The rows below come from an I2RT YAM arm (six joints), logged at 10 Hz.
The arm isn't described. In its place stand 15 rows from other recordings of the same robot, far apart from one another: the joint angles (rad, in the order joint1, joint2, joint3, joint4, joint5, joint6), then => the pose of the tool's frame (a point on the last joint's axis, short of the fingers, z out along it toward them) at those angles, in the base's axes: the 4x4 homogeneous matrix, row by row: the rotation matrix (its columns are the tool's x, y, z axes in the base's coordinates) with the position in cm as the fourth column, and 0 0 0 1 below.
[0.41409, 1.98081, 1.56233, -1.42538, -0.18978, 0.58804] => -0.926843 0.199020 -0.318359 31.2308; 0.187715 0.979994 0.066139 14.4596; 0.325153 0.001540 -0.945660 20.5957; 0 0 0 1
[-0.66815, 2.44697, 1.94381, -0.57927, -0.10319, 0.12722] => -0.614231 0.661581 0.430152 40.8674; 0.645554 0.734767 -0.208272 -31.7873; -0.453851 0.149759 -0.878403 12.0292; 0 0 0 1
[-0.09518, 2.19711, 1.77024, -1.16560, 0.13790, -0.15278] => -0.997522 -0.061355 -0.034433 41.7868; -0.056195 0.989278 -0.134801 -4.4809; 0.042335 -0.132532 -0.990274 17.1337; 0 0 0 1
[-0.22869, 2.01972, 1.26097, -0.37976, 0.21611, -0.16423] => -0.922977 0.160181 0.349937 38.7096; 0.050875 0.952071 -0.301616 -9.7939; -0.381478 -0.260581 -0.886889 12.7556; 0 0 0 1
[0.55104, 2.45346, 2.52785, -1.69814, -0.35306, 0.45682] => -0.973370 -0.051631 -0.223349 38.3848; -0.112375 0.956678 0.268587 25.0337; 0.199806 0.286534 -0.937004 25.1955; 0 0 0 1
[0.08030, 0.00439, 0.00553, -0.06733, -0.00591, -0.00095] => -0.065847 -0.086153 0.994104 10.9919; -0.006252 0.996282 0.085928 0.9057; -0.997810 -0.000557 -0.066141 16.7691; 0 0 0 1
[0.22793, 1.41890, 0.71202, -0.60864, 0.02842, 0.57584] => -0.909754 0.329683 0.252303 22.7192; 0.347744 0.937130 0.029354 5.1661; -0.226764 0.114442 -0.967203 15.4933; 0 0 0 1
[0.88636, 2.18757, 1.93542, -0.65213, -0.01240, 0.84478] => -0.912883 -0.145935 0.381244 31.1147; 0.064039 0.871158 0.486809 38.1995; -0.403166 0.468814 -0.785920 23.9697; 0 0 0 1
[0.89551, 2.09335, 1.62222, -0.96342, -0.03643, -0.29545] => -0.364477 -0.929502 0.056422 25.6654; -0.920560 0.368784 0.128713 32.2534; -0.140447 -0.005027 -0.990075 17.5969; 0 0 0 1
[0.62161, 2.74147, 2.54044, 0.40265, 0.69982, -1.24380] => -0.011656 0.175859 0.984346 51.2803; -0.899464 0.428217 -0.087154 33.9138; -0.436840 -0.886399 0.153188 24.6480; 0 0 0 1
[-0.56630, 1.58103, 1.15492, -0.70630, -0.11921, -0.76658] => -0.890339 -0.177016 0.419478 26.9793; -0.250120 0.960013 -0.125760 -16.6507; -0.380443 -0.216889 -0.899012 23.1849; 0 0 0 1
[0.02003, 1.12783, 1.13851, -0.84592, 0.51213, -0.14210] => -0.777922 0.203165 0.594610 22.1970; -0.139061 0.867160 -0.478222 -1.3002; -0.612780 -0.454707 -0.646331 33.6758; 0 0 0 1
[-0.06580, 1.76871, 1.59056, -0.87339, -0.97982, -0.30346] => -0.714804 -0.616305 0.330490 37.1370; -0.119755 0.573479 0.810420 0.5155; -0.688995 0.539713 -0.483730 30.6515; 0 0 0 1
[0.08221, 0.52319, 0.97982, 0.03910, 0.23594, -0.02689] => 0.470533 0.137782 0.871559 8.0707; 0.012539 0.986590 -0.162736 -0.1700; -0.882293 0.087502 0.462495 45.8951; 0 0 0 1
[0.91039, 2.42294, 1.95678, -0.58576, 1.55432, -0.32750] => -0.598040 0.104323 0.794648 33.5765; -0.778559 0.159736 -0.606902 37.4240; -0.190248 -0.981632 -0.014307 16.6023; 0 0 0 1
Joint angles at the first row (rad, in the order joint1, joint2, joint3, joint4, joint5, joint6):
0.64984, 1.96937, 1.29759, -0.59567, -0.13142, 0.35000
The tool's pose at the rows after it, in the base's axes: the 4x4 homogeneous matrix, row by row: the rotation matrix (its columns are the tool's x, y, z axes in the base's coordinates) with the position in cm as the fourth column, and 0 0 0 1 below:
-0.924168 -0.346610 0.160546 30.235; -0.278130 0.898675 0.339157 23.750; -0.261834 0.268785 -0.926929 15.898; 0 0 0 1
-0.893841 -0.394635 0.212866 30.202; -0.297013 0.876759 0.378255 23.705; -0.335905 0.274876 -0.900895 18.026; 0 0 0 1
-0.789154 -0.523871 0.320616 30.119; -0.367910 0.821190 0.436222 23.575; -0.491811 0.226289 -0.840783 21.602; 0 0 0 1
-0.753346 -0.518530 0.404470 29.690; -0.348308 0.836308 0.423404 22.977; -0.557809 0.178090 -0.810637 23.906; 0 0 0 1
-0.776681 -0.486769 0.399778 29.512; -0.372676 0.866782 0.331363 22.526; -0.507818 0.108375 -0.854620 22.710; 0 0 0 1
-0.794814 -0.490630 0.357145 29.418; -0.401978 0.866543 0.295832 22.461; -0.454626 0.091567 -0.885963 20.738; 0 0 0 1
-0.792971 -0.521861 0.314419 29.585; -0.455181 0.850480 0.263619 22.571; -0.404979 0.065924 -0.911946 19.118; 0 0 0 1
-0.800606 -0.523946 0.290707 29.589; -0.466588 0.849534 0.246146 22.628; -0.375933 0.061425 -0.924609 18.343; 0 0 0 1
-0.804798 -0.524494 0.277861 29.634; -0.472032 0.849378 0.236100 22.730; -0.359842 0.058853 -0.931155 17.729; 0 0 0 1
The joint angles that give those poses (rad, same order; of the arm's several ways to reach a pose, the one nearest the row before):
0.64983, 1.93963, 1.29989, -0.58613, -0.17377, 0.35000
0.64946, 1.88698, 1.30562, -0.57317, -0.17338, 0.31376
0.64985, 1.80190, 1.31515, -0.53083, -0.15392, 0.18788
0.64986, 1.73742, 1.31514, -0.52893, -0.09250, 0.18026
0.64984, 1.75231, 1.30294, -0.57585, -0.02194, 0.17414
0.65024, 1.78511, 1.27622, -0.58003, -0.01926, 0.16195
0.64984, 1.82820, 1.27506, -0.59529, -0.01965, 0.11768
0.65099, 1.84883, 1.27511, -0.60676, -0.01964, 0.11426
0.65251, 1.86561, 1.27433, -0.60674, -0.01889, 0.11386

